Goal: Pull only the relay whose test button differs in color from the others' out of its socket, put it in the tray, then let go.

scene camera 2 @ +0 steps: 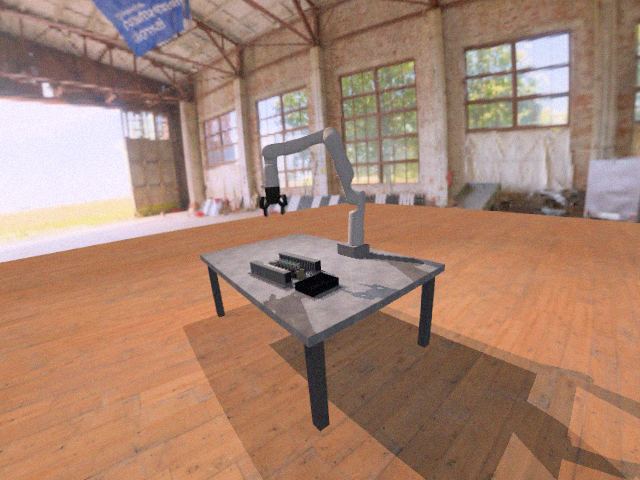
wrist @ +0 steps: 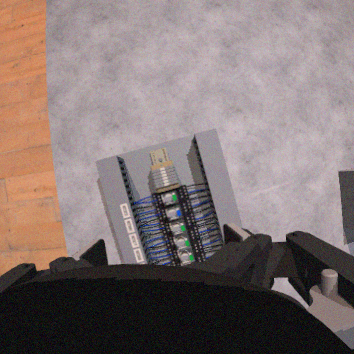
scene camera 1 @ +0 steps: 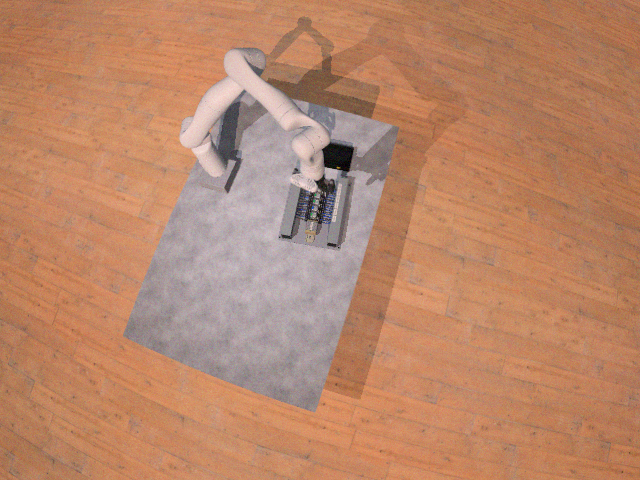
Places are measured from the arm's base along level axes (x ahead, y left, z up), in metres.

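Pixels of known places: gripper, fingertip midpoint: (scene camera 2: 274, 215) (wrist: 164, 245); arm's base at its link origin: (scene camera 2: 355, 244) (scene camera 1: 217, 168).
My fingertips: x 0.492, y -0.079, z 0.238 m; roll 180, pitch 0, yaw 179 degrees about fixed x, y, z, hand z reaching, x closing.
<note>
For each thing: its middle in the pictures, then the offset to it from my fingertips. Level surfaces: height alone.
- relay with the blue test button, body centre: (wrist: 174, 211) (scene camera 1: 314, 209) dx -0.007, dy +0.021, dz -0.251 m
- first relay at the middle of its body: (wrist: 169, 197) dx -0.003, dy -0.009, dz -0.251 m
- third relay at the middle of its body: (wrist: 178, 226) dx -0.010, dy +0.050, dz -0.251 m
- black tray at the middle of its body: (scene camera 2: 317, 284) (scene camera 1: 334, 156) dx -0.006, dy +0.313, dz -0.281 m
- grey table at its surface level: dz -0.299 m
The relay with the blue test button (wrist: 174, 213) (scene camera 1: 313, 208) sits in its socket, second in the row from the terminal blocks. The other relays that show have green buttons, such as the first relay (wrist: 170, 198) and the third relay (wrist: 178, 228). The black tray (scene camera 1: 340, 155) (scene camera 2: 325, 287) lies beyond the other end of the row; it does not show in the wrist view. My gripper (scene camera 2: 275, 211) (wrist: 164, 245) (scene camera 1: 325, 186) is open and empty, high above the panel. Its body hides the near end of the row in the wrist view.
Grey wire ducts (wrist: 116, 200) (wrist: 212, 172) (scene camera 2: 269, 273) stand along both sides of the row, with blue and black wires between. Beige terminal blocks (wrist: 165, 176) (scene camera 1: 311, 226) adjoin the row. The arm's base (scene camera 2: 353, 250) stands on the grey table (scene camera 1: 232, 289) (scene camera 2: 361, 304).
</note>
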